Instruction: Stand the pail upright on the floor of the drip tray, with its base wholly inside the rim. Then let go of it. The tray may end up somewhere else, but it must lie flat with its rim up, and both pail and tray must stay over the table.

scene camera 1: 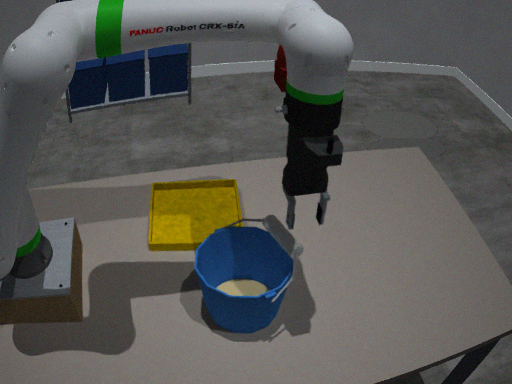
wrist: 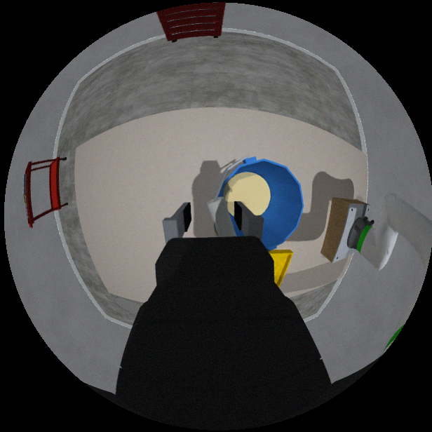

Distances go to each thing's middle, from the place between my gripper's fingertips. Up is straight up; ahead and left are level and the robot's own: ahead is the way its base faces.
Right now my hand is 90 mm past the blue pail point(scene camera 1: 240, 270), 40 mm to the right of it and 170 mm above it. From my hand the other things lie so: yellow drip tray point(scene camera 1: 183, 214) 90 mm behind, 370 mm to the left, 260 mm below.
